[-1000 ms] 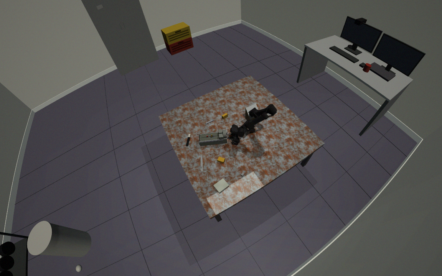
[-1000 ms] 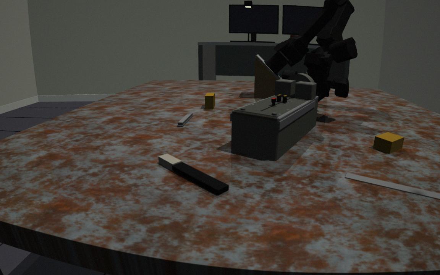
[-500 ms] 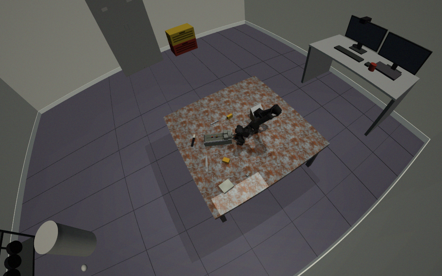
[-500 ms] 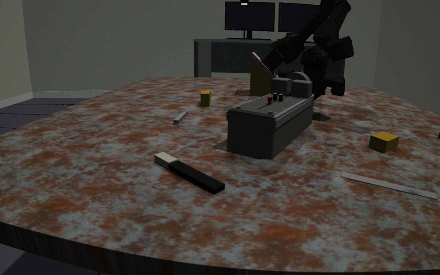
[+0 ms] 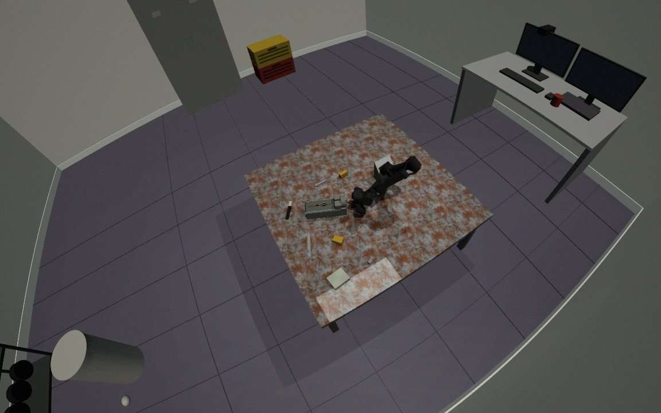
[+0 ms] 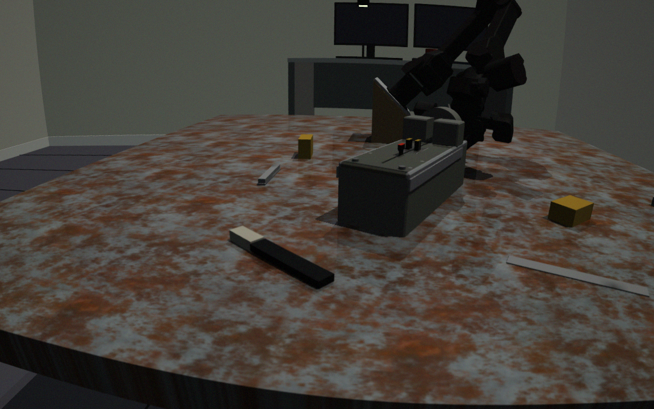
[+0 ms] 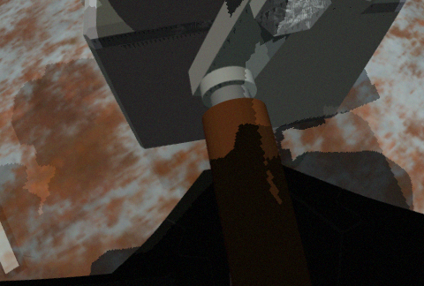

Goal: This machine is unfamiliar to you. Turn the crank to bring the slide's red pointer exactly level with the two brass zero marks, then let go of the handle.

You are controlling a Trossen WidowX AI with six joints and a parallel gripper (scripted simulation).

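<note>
Right now my gripper tip is 180 mm short of the red pointer, 120 mm to the left of it and 50 mm below it. Also, from my gripper tip: small grey bar: 30 mm ahead, 310 mm to the right, 30 mm below; then brown crank handle: 10 mm behind, 10 mm to the left, 30 mm above; then grey strip: 360 mm ahead, 50 mm to the left, 30 mm below.
</note>
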